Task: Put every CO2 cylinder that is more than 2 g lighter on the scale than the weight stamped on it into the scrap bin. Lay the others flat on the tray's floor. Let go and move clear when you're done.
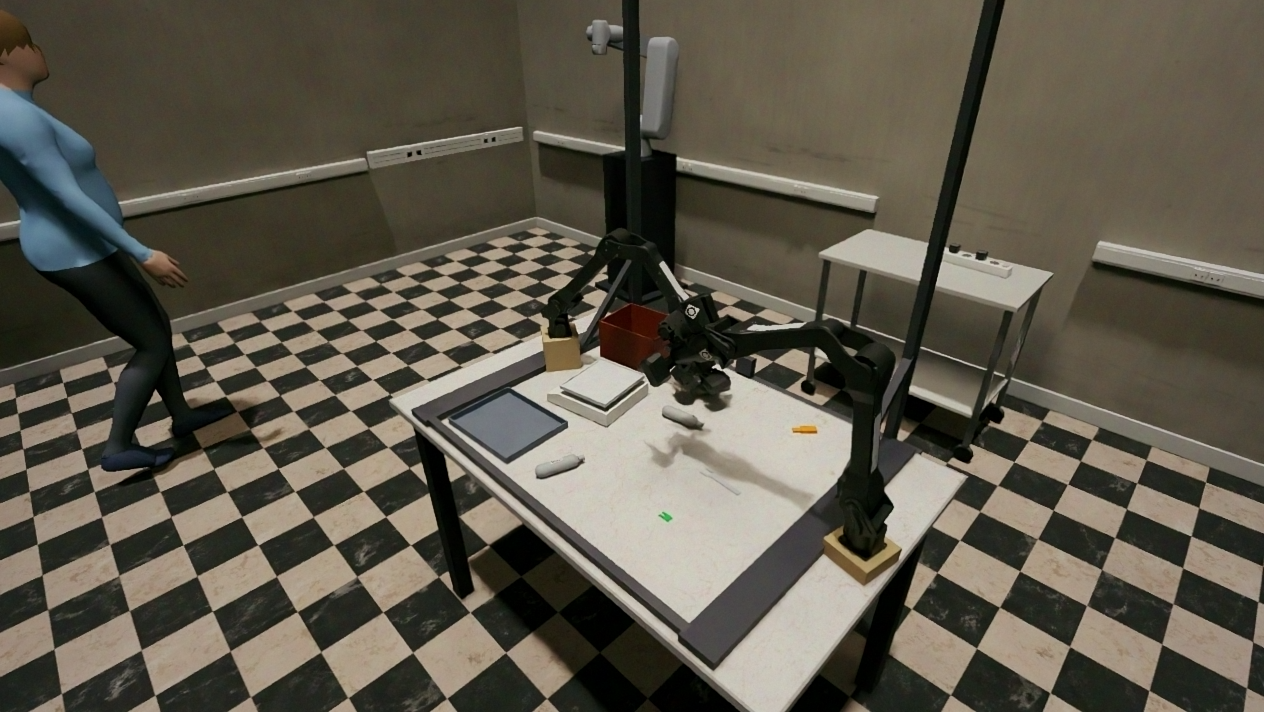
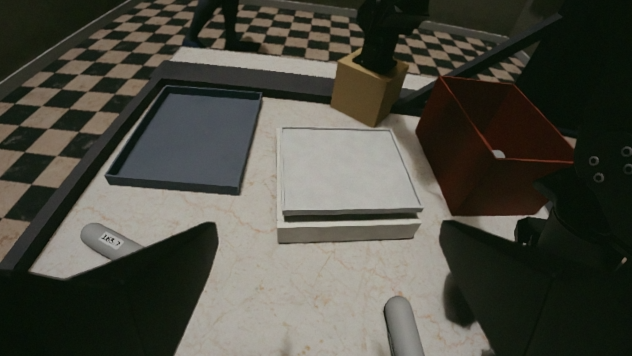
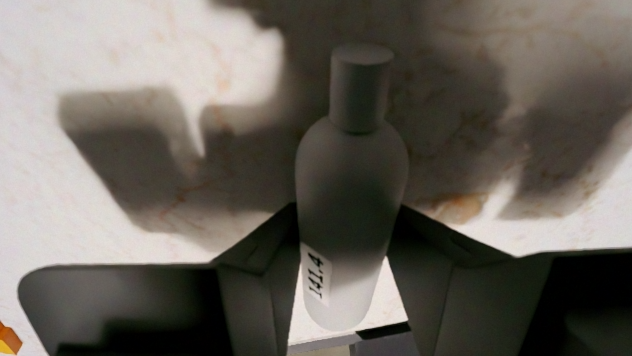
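My right gripper is shut on a grey cylinder labelled 141.4, with a finger against each side; whether it touches the table is unclear. My left gripper is open and empty, above the table facing the scale. A cylinder lies mid-table, its label out of sight. Another cylinder, label apparently 163.7, lies in front of the tray, which holds no cylinder. A pale end shows inside the red bin. The scale's pan is bare; its reading does not show.
The two arms cross close together near the bin. An orange piece and a green piece lie on the table. A dark post stands behind. A person stands beyond the table at the left.
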